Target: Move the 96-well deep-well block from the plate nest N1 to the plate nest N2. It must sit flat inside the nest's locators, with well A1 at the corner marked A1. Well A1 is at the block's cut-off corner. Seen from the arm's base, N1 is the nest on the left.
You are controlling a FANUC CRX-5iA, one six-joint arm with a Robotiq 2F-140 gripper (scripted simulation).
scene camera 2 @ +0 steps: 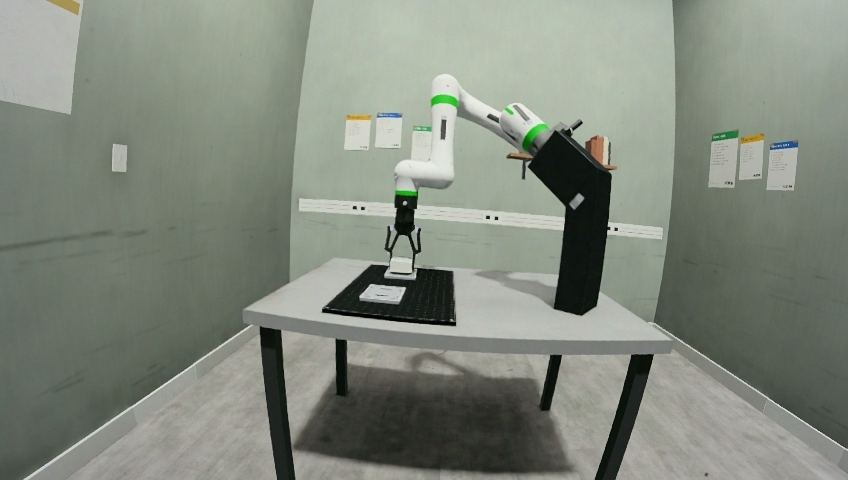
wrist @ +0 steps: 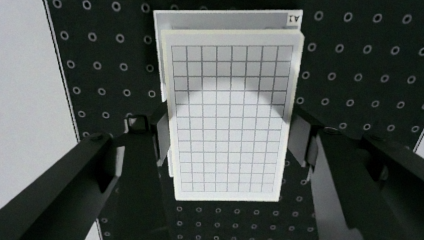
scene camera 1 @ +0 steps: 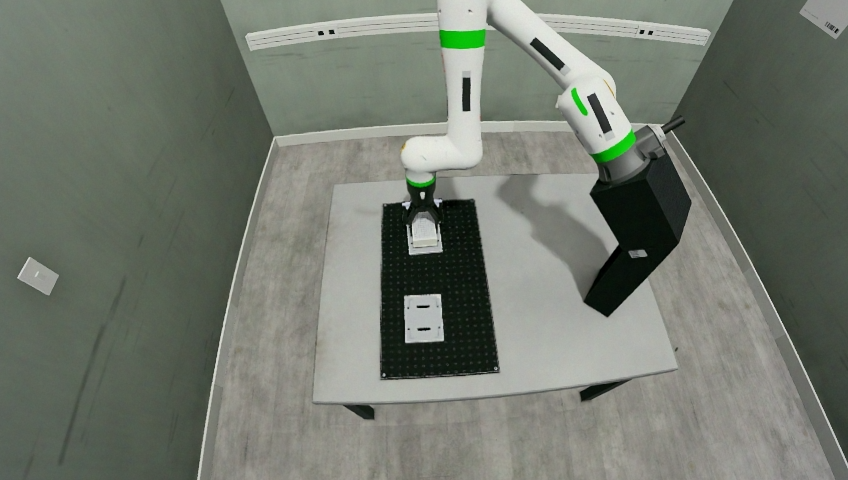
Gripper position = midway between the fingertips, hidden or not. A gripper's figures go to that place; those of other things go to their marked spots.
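Labels:
There is my gripper (wrist: 225, 111), 0.17 m from the lens. As for the white 96-well deep-well block (wrist: 230, 93), I find that it is 0.12 m from the lens.

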